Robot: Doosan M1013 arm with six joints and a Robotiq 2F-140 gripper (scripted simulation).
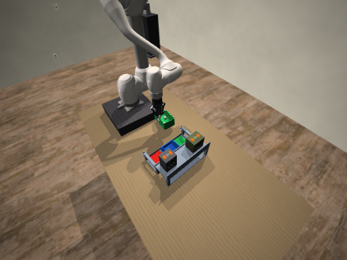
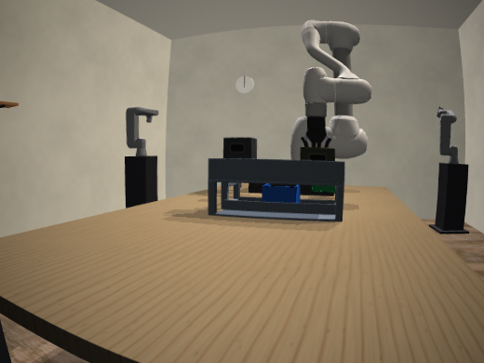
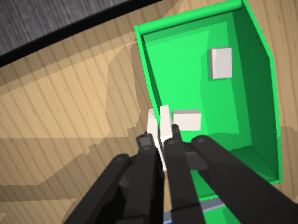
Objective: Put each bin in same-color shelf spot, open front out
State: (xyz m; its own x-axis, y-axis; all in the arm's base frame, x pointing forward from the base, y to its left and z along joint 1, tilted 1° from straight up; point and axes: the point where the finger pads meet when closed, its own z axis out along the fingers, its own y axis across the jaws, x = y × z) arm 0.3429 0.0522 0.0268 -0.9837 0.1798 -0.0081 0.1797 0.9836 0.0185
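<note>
My gripper is now 5 cm to the right of the green bin and 4 cm above it. From my hand the other things lie so: blue bin 28 cm ahead, 11 cm to the right, 7 cm below; olive box 38 cm ahead, 4 cm above; black box 36 cm ahead, 23 cm to the right, 5 cm above.
</note>
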